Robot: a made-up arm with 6 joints.
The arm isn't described. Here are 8 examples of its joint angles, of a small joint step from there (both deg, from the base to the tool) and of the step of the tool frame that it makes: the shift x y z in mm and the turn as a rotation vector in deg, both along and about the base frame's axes.
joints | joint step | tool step
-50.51 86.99 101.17 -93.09 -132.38 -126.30 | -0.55 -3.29 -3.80 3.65 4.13 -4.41 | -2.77 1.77 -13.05 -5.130 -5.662 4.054
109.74 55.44 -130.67 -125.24 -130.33 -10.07 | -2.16 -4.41 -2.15 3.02 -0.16 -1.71 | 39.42 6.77 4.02 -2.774 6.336 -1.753
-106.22 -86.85 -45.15 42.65 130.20 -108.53 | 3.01 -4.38 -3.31 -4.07 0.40 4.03 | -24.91 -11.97 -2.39 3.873 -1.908 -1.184
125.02 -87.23 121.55 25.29 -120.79 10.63 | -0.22 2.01 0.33 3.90 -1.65 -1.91 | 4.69 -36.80 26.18 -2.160 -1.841 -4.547
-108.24 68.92 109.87 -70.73 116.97 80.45 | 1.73 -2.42 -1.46 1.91 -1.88 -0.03 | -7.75 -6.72 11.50 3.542 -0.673 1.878
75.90 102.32 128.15 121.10 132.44 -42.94 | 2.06 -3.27 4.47 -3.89 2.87 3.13 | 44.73 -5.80 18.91 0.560 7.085 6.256
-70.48 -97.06 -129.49 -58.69 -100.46 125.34 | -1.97 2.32 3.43 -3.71 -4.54 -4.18 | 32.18 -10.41 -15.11 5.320 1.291 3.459
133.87 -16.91 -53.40 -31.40 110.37 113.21 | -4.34 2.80 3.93 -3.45 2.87 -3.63 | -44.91 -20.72 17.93 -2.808 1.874 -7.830
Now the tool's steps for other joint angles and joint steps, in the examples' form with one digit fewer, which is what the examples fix.
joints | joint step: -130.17 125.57 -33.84 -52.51 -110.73 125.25 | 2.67 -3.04 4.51 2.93 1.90 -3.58
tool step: 45.0 -22.9 -30.4 0.79 -2.37 2.46
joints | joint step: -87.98 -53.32 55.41 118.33 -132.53 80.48 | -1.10 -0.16 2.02 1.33 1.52 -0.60
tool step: -15.7 2.3 3.2 0.45 1.16 2.80
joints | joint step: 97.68 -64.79 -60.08 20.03 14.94 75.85 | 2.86 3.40 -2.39 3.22 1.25 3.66
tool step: 32.6 37.2 -8.5 2.36 -4.80 2.60
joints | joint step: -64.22 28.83 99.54 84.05 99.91 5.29 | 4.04 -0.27 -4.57 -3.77 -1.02 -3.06
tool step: 31.8 -11.9 6.5 -3.41 -4.69 -0.38
